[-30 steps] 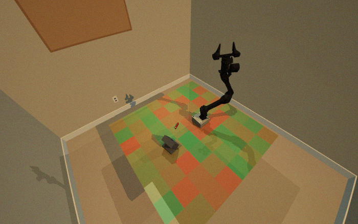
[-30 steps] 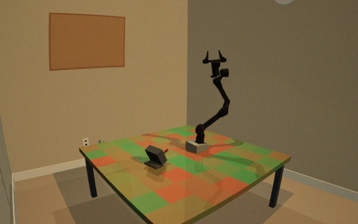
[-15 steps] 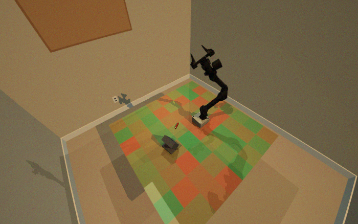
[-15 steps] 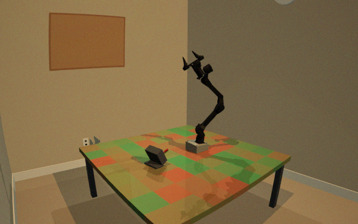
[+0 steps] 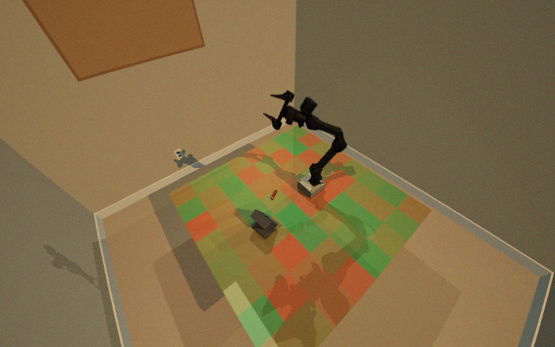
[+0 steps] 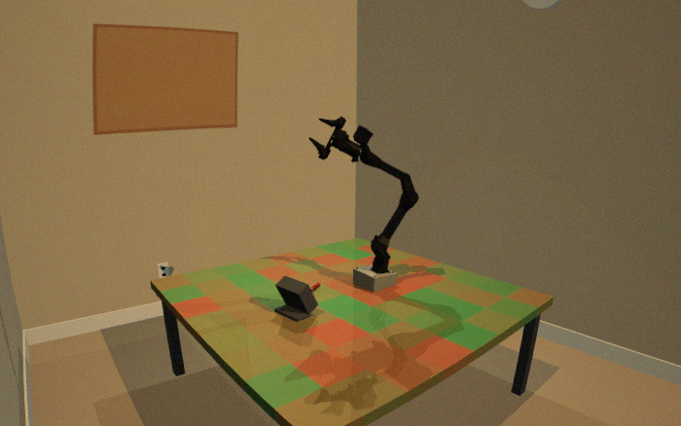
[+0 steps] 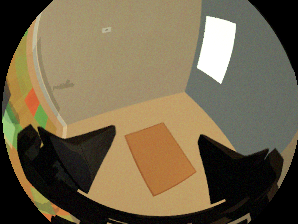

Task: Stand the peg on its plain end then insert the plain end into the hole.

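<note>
Now: the red peg 3 cm ahead of my gripper tip, 3 cm to the left of it and 67 cm below it. From my gripper tip the other things lie so: dark sloped panel: 19 cm ahead, 20 cm to the left, 61 cm below.
</note>
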